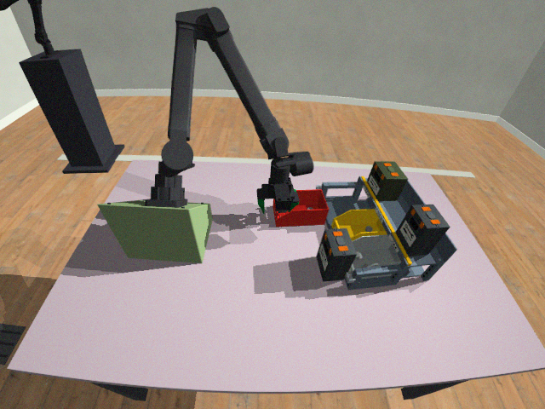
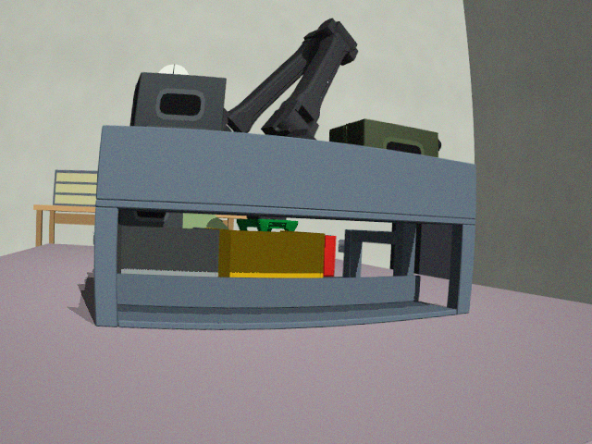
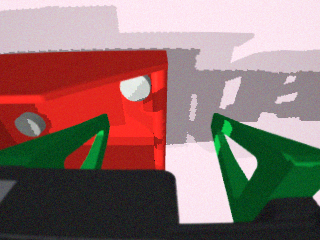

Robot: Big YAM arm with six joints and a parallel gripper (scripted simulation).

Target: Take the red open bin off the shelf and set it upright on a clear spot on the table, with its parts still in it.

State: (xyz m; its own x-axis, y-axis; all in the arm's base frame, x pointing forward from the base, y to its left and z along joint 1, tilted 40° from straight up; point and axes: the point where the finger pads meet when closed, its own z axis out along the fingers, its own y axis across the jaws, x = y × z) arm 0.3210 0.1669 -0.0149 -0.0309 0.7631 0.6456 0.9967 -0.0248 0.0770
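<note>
My gripper is now 80 mm short of the red open bin and 10 mm below it. Round my hand: grey bin 280 mm ahead, 210 mm to the right, 10 mm above; then yellow bin 280 mm ahead, 100 mm to the right, 10 mm above.
</note>
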